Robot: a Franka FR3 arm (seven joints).
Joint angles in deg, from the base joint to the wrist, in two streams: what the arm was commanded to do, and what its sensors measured. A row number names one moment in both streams.
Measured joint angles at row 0:
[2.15, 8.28, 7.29, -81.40, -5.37, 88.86, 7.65]
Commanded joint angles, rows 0 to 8:
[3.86, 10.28, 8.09, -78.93, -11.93, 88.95, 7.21]
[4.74, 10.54, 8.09, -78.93, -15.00, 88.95, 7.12]
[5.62, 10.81, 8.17, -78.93, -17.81, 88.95, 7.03]
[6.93, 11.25, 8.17, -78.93, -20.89, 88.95, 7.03]
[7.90, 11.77, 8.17, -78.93, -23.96, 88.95, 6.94]
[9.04, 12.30, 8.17, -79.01, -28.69, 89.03, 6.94]
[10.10, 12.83, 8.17, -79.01, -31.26, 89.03, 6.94]
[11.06, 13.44, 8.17, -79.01, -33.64, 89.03, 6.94]
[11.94, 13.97, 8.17, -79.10, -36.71, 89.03, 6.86]
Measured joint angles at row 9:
[9.74, 11.50, 8.10, -80.53, -29.46, 88.92, 7.59]
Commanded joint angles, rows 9 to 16:
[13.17, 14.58, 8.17, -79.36, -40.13, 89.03, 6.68]
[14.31, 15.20, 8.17, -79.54, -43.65, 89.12, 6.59]
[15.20, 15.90, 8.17, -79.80, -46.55, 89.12, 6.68]
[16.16, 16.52, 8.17, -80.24, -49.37, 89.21, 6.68]
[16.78, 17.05, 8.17, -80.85, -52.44, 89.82, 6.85]
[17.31, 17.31, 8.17, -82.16, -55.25, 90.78, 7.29]
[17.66, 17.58, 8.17, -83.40, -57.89, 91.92, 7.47]
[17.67, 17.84, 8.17, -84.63, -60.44, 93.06, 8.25]
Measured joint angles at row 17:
[17.12, 17.00, 8.40, -81.46, -53.25, 89.70, 7.54]
